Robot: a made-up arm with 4 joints.
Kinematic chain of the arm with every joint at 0, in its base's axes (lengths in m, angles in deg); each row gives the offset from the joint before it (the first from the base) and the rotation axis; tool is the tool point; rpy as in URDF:
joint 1: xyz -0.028 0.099 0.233 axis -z
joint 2: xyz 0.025 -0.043 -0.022 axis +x
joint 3: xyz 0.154 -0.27 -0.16 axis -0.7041 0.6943 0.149
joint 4: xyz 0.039 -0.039 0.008 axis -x
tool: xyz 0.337 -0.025 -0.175 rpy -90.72 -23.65 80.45
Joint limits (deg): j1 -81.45..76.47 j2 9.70..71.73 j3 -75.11..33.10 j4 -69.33..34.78
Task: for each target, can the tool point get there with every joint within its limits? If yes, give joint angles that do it. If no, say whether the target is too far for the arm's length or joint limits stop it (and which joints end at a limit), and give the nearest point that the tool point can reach.
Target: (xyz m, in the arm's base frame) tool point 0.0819 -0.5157 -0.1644
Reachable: yes | joints 56.63 20.45 -11.71 -1.09
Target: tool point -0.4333 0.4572 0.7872
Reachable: no: joint limits stop it (at a limit: joint 1, joint 2, joint 4) | nearest point -0.1226 0.6624 -0.0263 | short by 0.895 m
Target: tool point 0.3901 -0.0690 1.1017
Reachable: no: too far | nearest point 0.5300 -0.1252 0.2810 | short by 0.834 m
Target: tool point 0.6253 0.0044 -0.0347
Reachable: yes | joints -18.17 15.16 -35.28 -8.07
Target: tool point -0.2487 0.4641 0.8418
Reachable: no: joint limits stop it (at a limit: joint 1, joint 2, joint 4) | nearest point 0.3619 0.5544 0.2338 | short by 0.866 m
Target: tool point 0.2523 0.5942 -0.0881
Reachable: yes | joints -52.71 58.91 -5.61 -47.71
